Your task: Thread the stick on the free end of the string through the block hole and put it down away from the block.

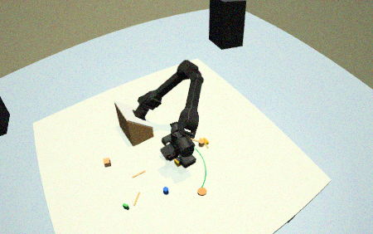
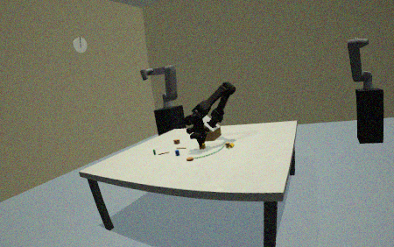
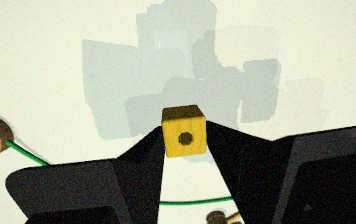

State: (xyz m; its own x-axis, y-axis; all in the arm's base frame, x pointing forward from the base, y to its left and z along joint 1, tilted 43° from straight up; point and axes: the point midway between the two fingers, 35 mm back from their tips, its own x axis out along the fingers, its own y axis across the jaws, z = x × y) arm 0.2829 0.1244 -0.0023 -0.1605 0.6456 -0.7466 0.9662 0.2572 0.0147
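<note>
Right now the thin wooden stick is 110 mm behind my gripper tip, 100 mm to the left of it and 30 mm below it. The rest, counted from my gripper tip: yellow block right at my gripper tip; blue cylinder 120 mm ahead, 110 mm to the right, 10 mm below; tan cylinder 150 mm to the left, 70 mm behind, 20 mm below.
</note>
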